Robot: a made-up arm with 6 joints.
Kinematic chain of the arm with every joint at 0, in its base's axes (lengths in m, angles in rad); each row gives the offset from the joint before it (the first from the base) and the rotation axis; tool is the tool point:
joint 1: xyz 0 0 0.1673 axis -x
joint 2: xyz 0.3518 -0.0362 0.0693 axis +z
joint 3: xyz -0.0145 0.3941 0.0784 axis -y
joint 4: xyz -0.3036 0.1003 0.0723 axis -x
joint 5: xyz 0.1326 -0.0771 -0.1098 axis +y
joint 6: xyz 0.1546 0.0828 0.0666 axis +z
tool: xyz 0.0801 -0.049 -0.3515
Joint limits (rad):
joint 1: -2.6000..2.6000
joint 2: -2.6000..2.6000
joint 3: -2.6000..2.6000
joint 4: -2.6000..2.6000
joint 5: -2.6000..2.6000
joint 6: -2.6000..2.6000
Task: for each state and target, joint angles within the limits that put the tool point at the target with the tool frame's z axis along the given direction. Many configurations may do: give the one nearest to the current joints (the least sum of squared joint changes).
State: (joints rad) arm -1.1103 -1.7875 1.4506 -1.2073 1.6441 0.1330
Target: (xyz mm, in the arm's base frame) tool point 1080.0 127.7 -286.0 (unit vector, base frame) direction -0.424 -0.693 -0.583
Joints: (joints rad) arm -1.3920 -2.5703 0.7485 -1.3624 1.9443 0.2809
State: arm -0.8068 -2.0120 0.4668 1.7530 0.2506 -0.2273
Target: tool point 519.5 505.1 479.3 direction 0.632 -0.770 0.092
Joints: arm -0.0053 -1.3889 0.8625 2.4636 0.6938 -0.4543
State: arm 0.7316 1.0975 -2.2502 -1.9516 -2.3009 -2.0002
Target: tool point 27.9 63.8 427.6 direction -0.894 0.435 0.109
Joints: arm 0.7519 1.8662 -2.1870 -1.8019 -2.5077 -1.6800
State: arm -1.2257 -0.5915 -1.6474 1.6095 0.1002 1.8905
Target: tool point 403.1 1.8 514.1 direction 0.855 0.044 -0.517
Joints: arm -0.8646 -1.3173 -1.0983 1.1410 0.6271 1.7838
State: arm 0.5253 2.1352 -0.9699 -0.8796 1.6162 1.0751
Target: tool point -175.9 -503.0 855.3 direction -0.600 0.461 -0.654
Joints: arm 0.3711 1.9526 -0.4467 -1.4577 1.8863 1.0895
